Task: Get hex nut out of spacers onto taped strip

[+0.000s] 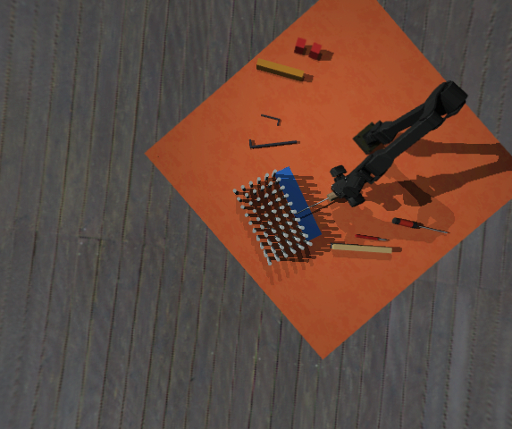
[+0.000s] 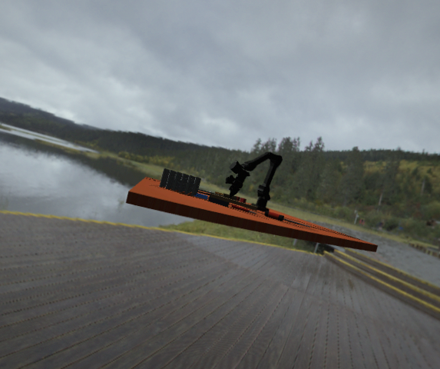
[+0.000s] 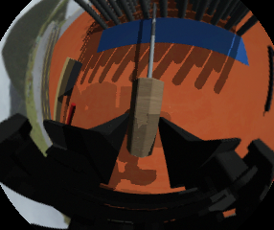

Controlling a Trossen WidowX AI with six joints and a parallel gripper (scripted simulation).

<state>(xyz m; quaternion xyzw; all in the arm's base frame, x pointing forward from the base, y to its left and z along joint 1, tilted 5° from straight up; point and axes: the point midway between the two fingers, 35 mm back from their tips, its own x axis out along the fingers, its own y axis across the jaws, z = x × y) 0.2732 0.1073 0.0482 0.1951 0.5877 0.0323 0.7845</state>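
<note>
Right now the blue taped strip is 170 mm ahead of my gripper tip, 70 mm to the right of it and 40 mm below it. The rest, counted from my gripper tip: yellow bar 630 mm to the right, 130 mm behind, 20 mm below; then small red screwdriver 280 mm to the left, 30 mm below, 30 mm behind; then small L-shaped key 460 mm to the right, 30 mm below, 20 mm ahead.
</note>
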